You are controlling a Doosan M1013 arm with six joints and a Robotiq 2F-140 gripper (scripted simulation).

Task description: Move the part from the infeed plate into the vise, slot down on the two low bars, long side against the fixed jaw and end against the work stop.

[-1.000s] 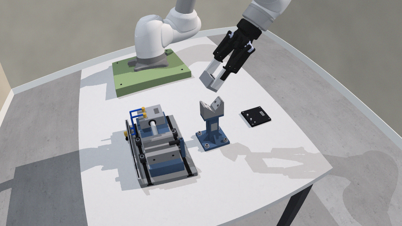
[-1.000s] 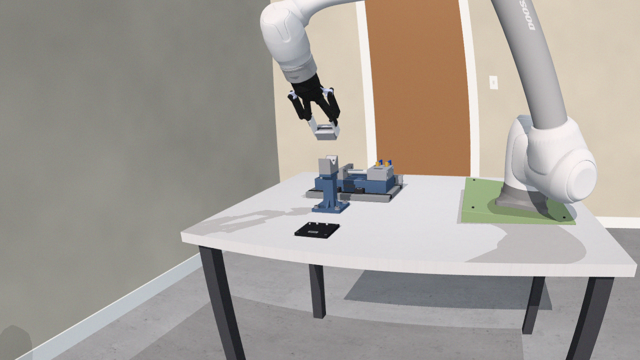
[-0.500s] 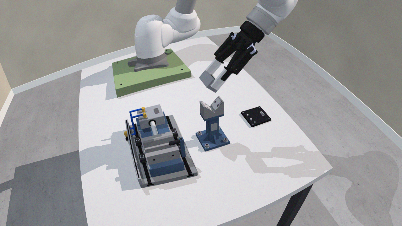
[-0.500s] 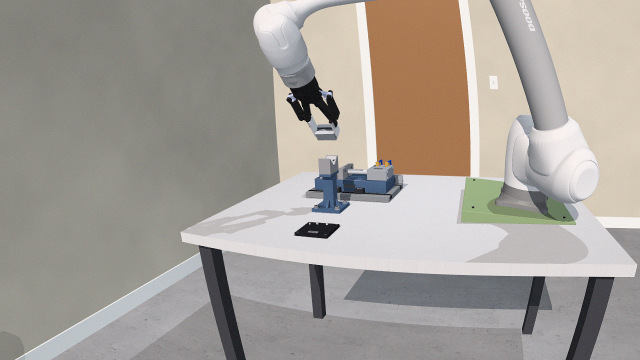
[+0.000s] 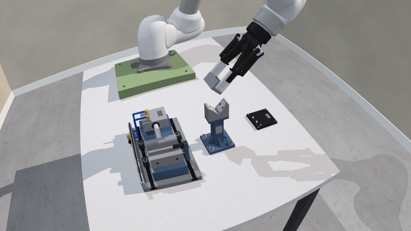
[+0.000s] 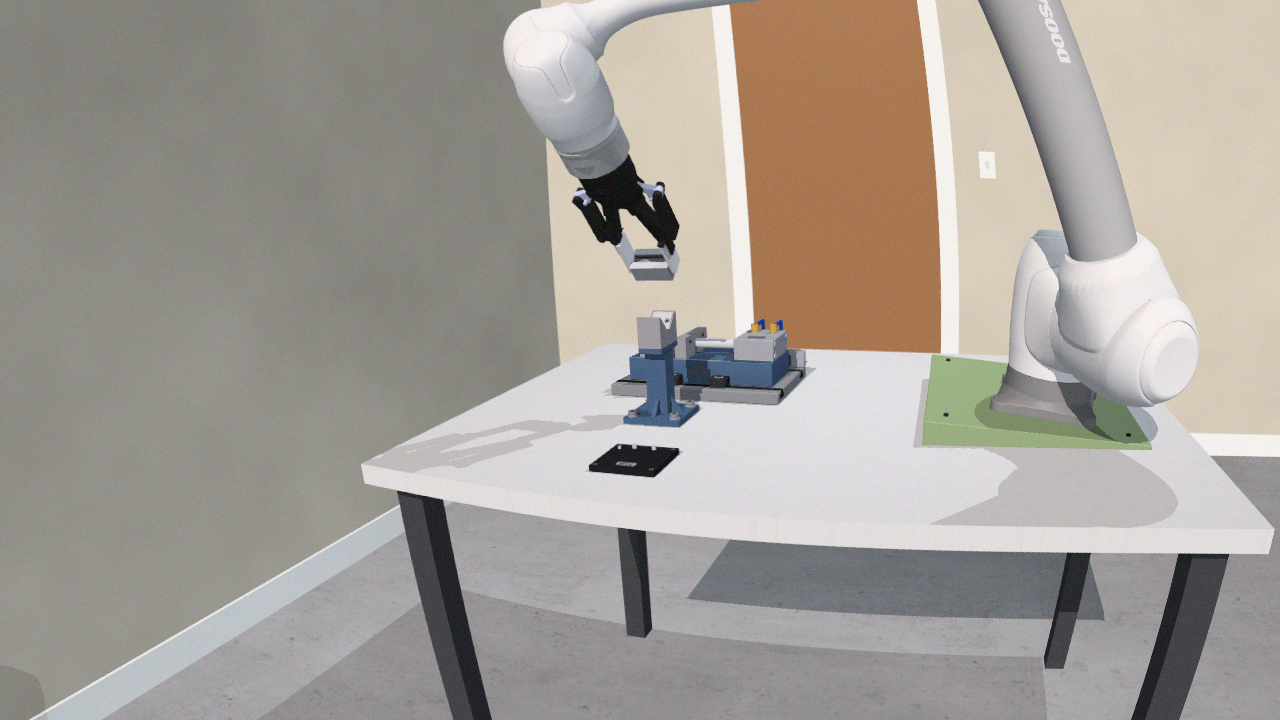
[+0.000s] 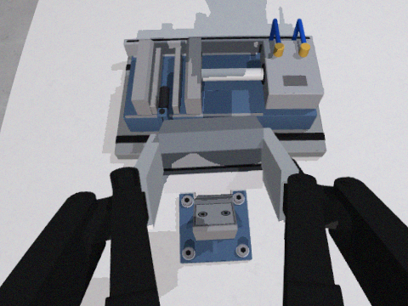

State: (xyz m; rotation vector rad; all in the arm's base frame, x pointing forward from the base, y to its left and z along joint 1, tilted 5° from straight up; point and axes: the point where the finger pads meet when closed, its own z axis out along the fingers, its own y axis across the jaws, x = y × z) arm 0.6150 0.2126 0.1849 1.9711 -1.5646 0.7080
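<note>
My hand is 1 cm to the left of the part and 1 cm above it. The rest, counted from my hand: blue work stop post: 20 cm below, 12 cm to the right, 8 cm ahead; then blue v-block stand: 20 cm below, 1 cm to the right; then work stop: 16 cm below, 15 cm to the right, 8 cm ahead.
</note>
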